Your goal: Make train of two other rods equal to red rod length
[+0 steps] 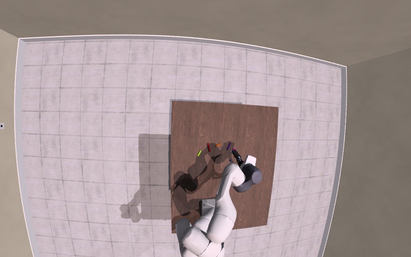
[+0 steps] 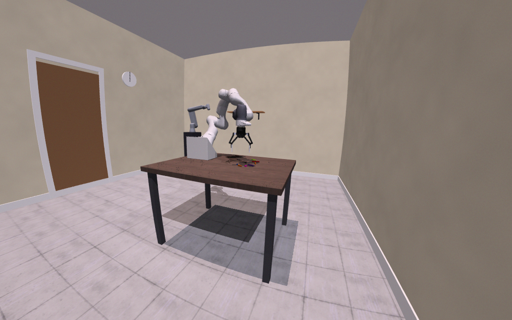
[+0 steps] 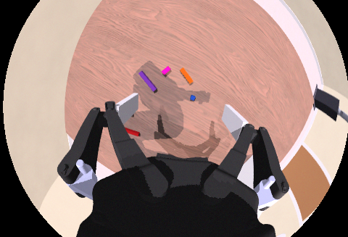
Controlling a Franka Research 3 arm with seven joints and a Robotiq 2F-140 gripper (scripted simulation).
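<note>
Now: hand 90 mm short of the purple rod, 30 mm to the right of it and 120 mm above it. From my hand the other things lie so: small blue rod 30 mm behind, 10 mm to the right, 120 mm below; then magenta rod 60 mm ahead, 20 mm to the right, 120 mm below; then red rod 60 mm ahead, 190 mm to the left, 120 mm below.
</note>
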